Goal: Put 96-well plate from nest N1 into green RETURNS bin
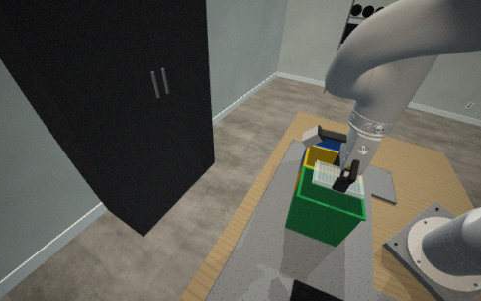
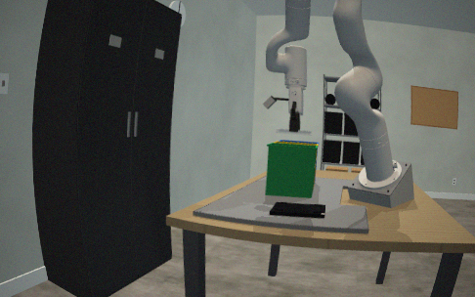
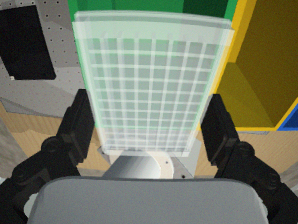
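Now: the white 96-well plate 1 cm below my hand. Also, from my hand: yellow bin 3 cm ahead, 13 cm to the right, 15 cm below; then green bin 15 cm below; then blue bin 7 cm ahead, 25 cm to the right, 15 cm below.
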